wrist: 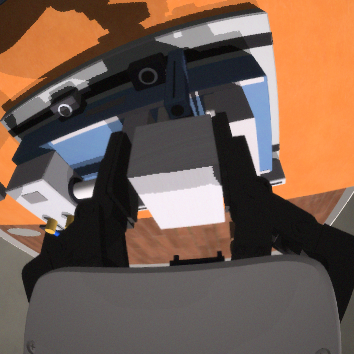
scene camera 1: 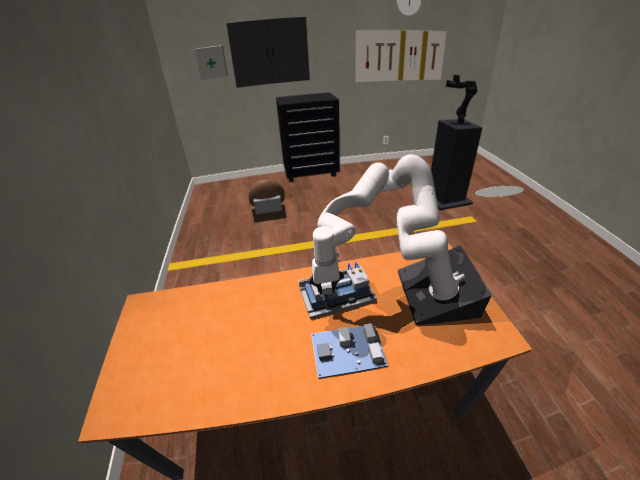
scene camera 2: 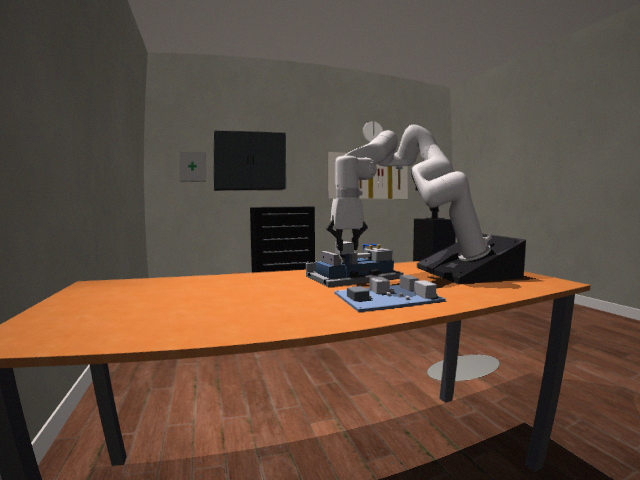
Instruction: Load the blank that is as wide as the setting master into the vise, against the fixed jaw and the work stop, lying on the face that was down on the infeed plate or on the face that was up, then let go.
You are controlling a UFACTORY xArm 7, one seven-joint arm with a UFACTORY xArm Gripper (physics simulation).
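Pixels of known places: gripper, fingertip midpoint: (wrist: 172,141) (scene camera 1: 326,291) (scene camera 2: 347,250); arm's base, link origin: (scene camera 1: 444,288) (scene camera 2: 474,253).
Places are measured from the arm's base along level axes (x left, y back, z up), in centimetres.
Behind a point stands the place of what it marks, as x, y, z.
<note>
My gripper (scene camera 1: 327,289) {-11.4, -48.1, 2.8} (scene camera 2: 347,246) {-11.4, -48.1, 2.8} (wrist: 172,141) {-11.4, -48.1, 2.8} is shut on a grey block-shaped blank (wrist: 175,150) {-10.9, -48.4, 4.0}, with a black finger on each side. It holds the blank low over the vise (scene camera 1: 338,298) {-11.9, -43.1, -3.9} (scene camera 2: 372,267) {-11.9, -38.0, -3.9} (wrist: 85,142) {-13.5, -39.4, -2.1}, near the jaws. The grey fixed jaw (scene camera 2: 329,257) (wrist: 245,127) is beside the right-hand finger in the wrist view. The blue work stop (wrist: 177,82) {-9.6, -48.9, -0.2} stands just beyond the blank. The blank hides its own underside and part of the jaws; whether it touches the seat, the jaw or the stop cannot be told.
The blue infeed plate (scene camera 1: 336,367) {16.6, -52.7, -7.4} (scene camera 2: 377,304) {17.2, -54.0, -7.3} lies in front of the vise with several grey blocks and small pegs on it. The vise's cylinder housing (scene camera 1: 358,277) {-16.3, -32.7, 1.3} (scene camera 2: 381,254) {-13.1, -33.7, 0.2} (wrist: 40,187) {-14.0, -34.7, 1.4} stands on the side toward the arm's black base (scene camera 1: 473,304) {12.9, 5.3, 1.6} (scene camera 2: 496,263) {11.5, -1.4, -2.0}.
</note>
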